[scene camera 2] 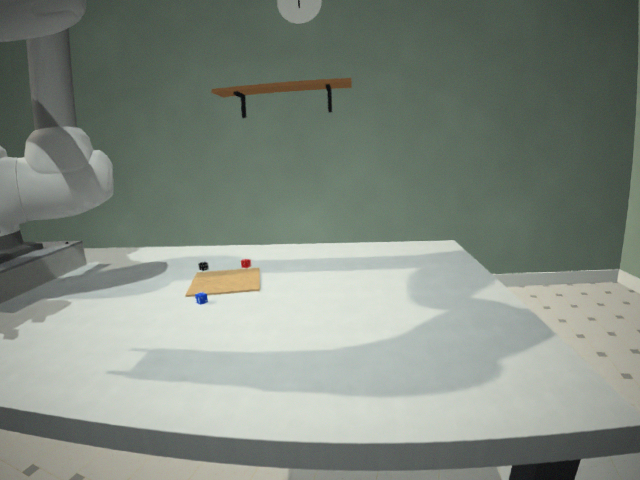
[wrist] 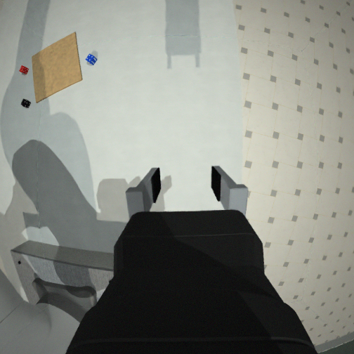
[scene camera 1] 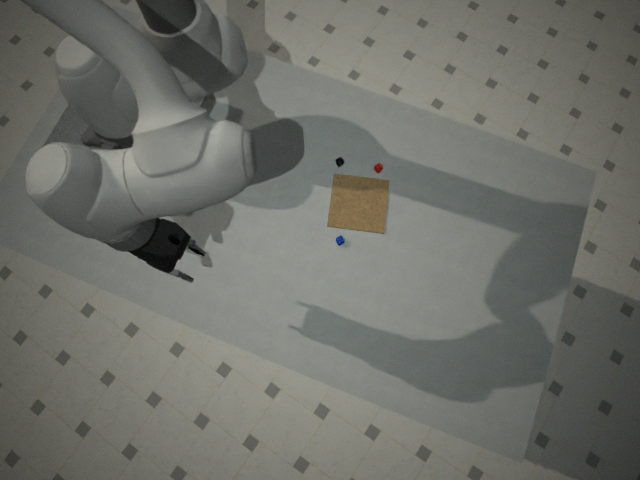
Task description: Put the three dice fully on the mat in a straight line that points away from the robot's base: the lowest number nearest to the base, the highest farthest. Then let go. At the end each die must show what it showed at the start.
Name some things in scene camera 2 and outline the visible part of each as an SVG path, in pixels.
A tan square mat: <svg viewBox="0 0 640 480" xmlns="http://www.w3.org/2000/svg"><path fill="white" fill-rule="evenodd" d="M260 269L257 267L197 272L185 296L194 297L195 294L201 292L207 295L260 291Z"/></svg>
